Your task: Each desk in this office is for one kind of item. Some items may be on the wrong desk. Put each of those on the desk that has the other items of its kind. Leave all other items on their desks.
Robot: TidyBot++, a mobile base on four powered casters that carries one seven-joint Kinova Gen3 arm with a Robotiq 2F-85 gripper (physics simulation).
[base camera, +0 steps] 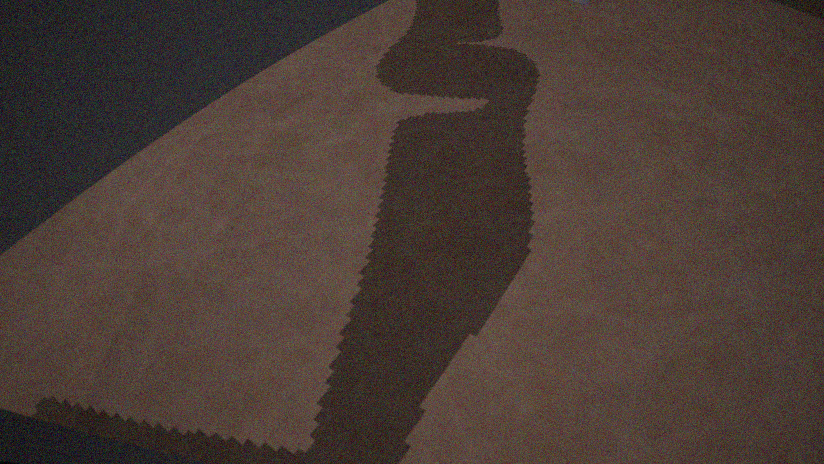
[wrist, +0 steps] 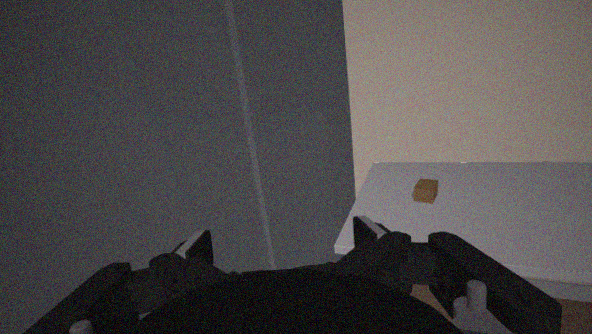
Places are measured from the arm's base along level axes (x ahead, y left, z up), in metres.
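Where they show: gripper, fingertip midpoint: (wrist: 283,239).
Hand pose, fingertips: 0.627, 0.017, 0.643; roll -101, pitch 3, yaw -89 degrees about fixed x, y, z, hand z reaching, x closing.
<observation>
After its pixels a point has its place, as x, y, z.
A white-grey desk (wrist: 505,215) @(1.108, -0.578, 0.324) stands at the right in the wrist view. A small orange-brown block (wrist: 425,191) @(1.257, -0.418, 0.363) rests on its top, towards the desk's left end. My gripper (wrist: 283,239) @(0.627, 0.017, 0.643) is open in the wrist view, with nothing between the fingers. The block lies beyond and to the right of the right finger, well apart from it. Part of the desk is hidden behind the right finger. The gripper and the block do not show in the base camera view.
A dark grey wall (wrist: 150,125) @(0.844, 0.184, 0.706) with a thin light vertical line fills the left of the wrist view. A beige wall (wrist: 470,80) @(1.633, -0.828, 0.682) rises behind the desk. Brown floor (base camera: 172,259) @(0.350, 0.238, -0.396) with a dark shadow across it shows in the base view, beside a dark wall (base camera: 115,74) @(0.509, 0.355, -0.293) at the upper left.
</observation>
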